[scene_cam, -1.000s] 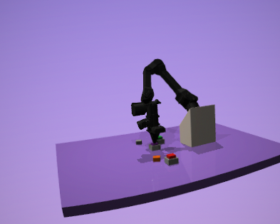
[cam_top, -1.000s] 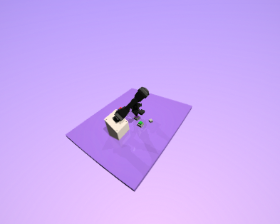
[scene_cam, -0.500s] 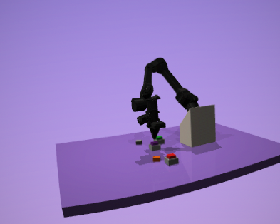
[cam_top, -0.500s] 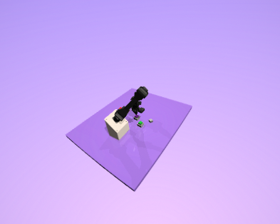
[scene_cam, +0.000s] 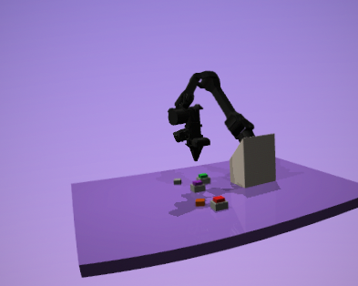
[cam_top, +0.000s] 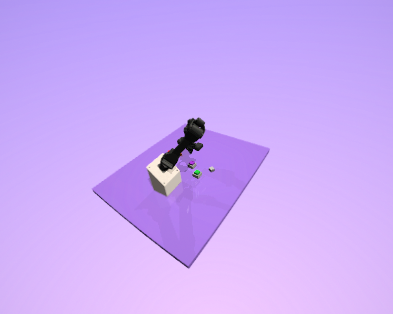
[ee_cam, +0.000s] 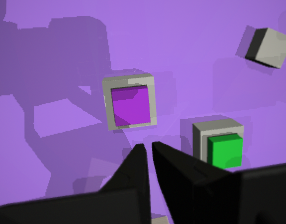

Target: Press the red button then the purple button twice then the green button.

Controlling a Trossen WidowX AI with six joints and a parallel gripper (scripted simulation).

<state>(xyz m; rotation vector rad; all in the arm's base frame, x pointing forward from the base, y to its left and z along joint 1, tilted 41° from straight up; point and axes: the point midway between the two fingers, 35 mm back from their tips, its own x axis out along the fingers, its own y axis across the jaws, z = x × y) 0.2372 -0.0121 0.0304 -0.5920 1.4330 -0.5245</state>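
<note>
Right now the green button is 60 mm behind my gripper tip, 90 mm to the right of it and 90 mm below it. Also, from my gripper tip: small grey block 40 mm ahead, 150 mm to the right, 110 mm below; then orange block 50 mm ahead, 180 mm to the left, 110 mm below; then purple button 90 mm below.
</note>
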